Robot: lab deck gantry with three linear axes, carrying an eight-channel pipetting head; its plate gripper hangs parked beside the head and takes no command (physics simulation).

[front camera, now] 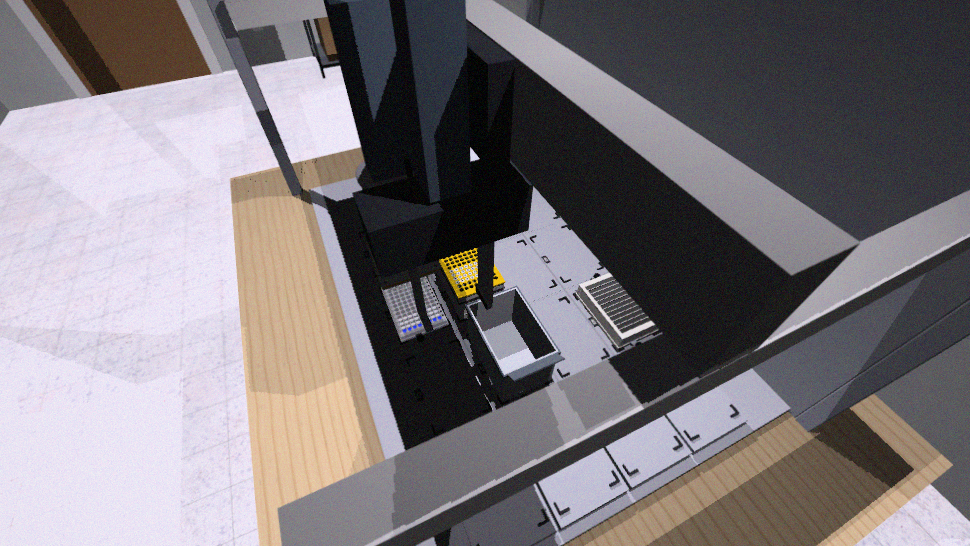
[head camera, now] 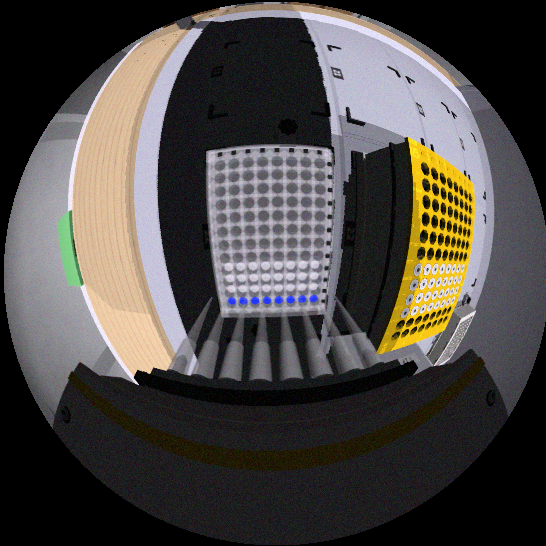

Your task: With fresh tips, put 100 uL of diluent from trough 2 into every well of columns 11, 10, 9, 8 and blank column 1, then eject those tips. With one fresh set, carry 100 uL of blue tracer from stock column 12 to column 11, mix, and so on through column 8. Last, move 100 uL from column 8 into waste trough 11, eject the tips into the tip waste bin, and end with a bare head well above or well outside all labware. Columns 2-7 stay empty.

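The well plate (front camera: 393,308) (head camera: 215,244) shows blue wells (head camera: 266,300) in its end column, three pale-filled columns (head camera: 266,278) beside them, and grey wells beyond; whether column 1 holds liquid cannot be told. The pipetting head (head camera: 275,427) carries a row of long tips (head camera: 260,346), their points near the plate's blue end; their height is unclear. The yellow tip rack (front camera: 463,293) (head camera: 416,203) holds several columns of tips. The tip waste bin (front camera: 536,366) and the trough block (front camera: 634,333) (head camera: 471,315) stand apart. My parked gripper (front camera: 458,316) hangs with its fingers wide apart, open.
The tall dark gantry column (front camera: 434,101) hides part of the deck in the front view. A dark beam (front camera: 644,169) spans the right side, and a grey rail (front camera: 576,406) crosses in front. The wooden bench edge (front camera: 285,305) (head camera: 104,178) runs along the left. Shadow darkens the plate's surroundings.
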